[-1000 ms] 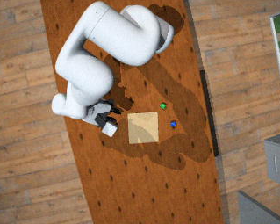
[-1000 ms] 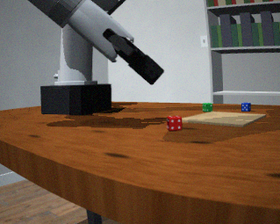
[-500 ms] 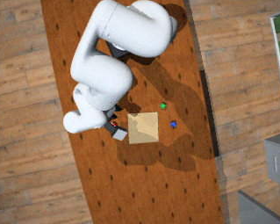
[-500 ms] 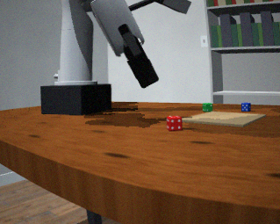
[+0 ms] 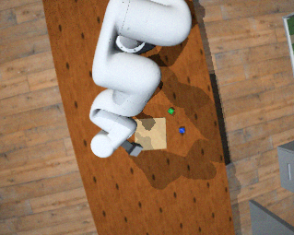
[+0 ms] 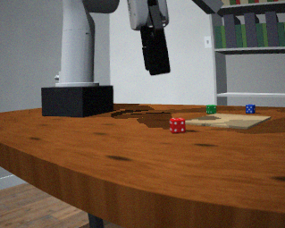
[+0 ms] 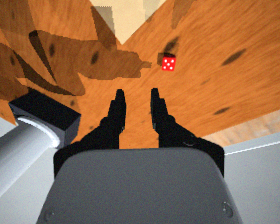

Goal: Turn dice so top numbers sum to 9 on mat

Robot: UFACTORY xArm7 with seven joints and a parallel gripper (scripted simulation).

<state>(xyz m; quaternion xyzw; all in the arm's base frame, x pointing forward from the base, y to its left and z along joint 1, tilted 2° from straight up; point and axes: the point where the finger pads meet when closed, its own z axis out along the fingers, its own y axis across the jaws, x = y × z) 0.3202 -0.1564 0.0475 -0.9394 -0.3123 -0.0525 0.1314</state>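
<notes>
Right now the red die is 10 cm below my hand, 4 cm ahead of it and 1 cm to the right of it. From my hand the other things lie so: blue die: 26 cm to the left, 13 cm ahead, 10 cm below; tan mat: 12 cm to the left, 11 cm below, 9 cm ahead; green die: 24 cm to the left, 10 cm below, 3 cm ahead.
</notes>
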